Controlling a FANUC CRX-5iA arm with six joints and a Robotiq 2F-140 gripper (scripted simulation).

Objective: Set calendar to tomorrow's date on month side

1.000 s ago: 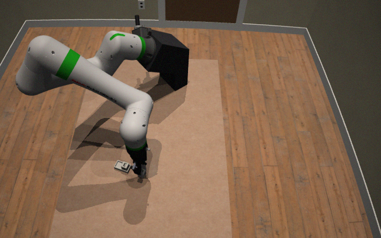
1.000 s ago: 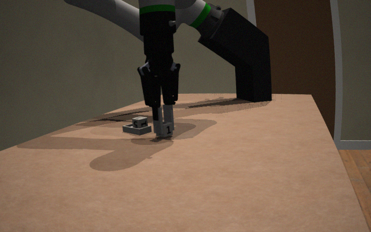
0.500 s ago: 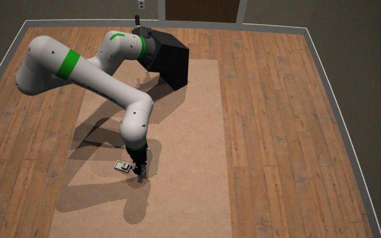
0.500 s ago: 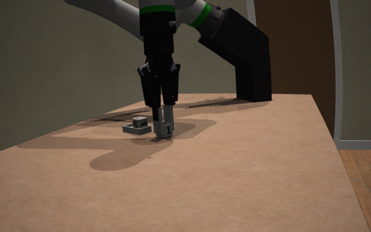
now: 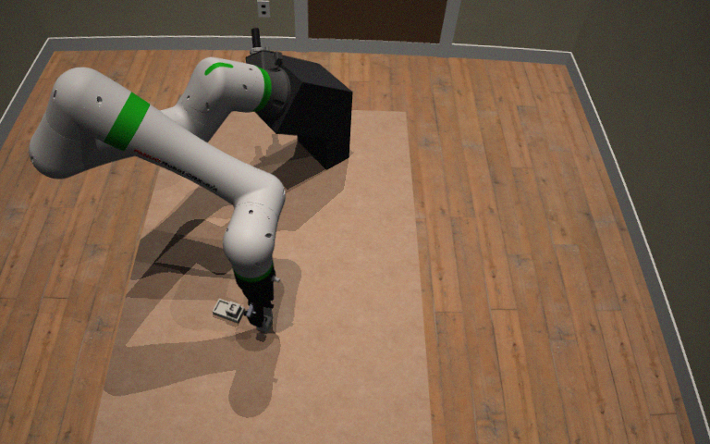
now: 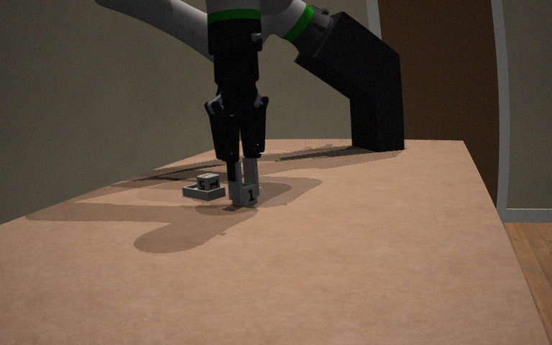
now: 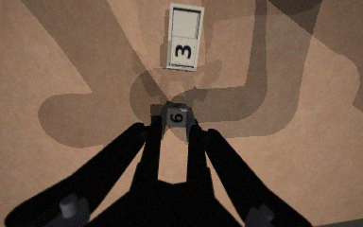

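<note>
Right now the grey number cube is 3 cm below my hand. The rest, counted from my hand: grey calendar tray 10 cm to the right, 5 cm behind, 3 cm below.
</note>
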